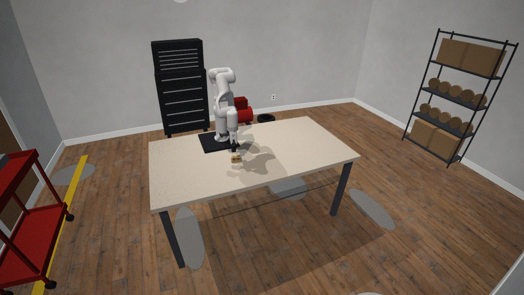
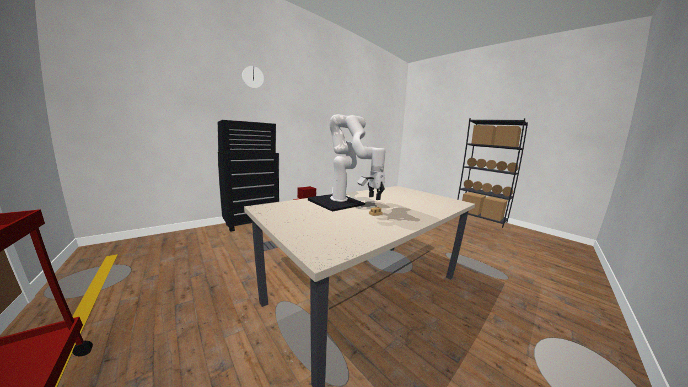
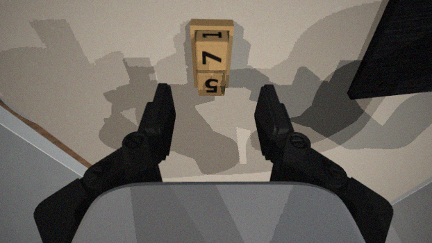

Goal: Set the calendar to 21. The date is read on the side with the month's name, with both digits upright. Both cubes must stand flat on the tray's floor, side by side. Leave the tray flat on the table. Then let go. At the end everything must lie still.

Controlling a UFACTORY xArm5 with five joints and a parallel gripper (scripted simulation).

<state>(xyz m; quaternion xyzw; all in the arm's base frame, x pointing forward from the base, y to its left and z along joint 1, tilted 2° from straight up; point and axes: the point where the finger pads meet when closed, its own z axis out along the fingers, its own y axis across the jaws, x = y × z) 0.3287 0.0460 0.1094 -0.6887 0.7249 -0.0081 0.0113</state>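
Right now the wooden digit cube is 9 cm below my hand. The rest, counted from my hand: wooden tray 11 cm below, 2 cm to the left.
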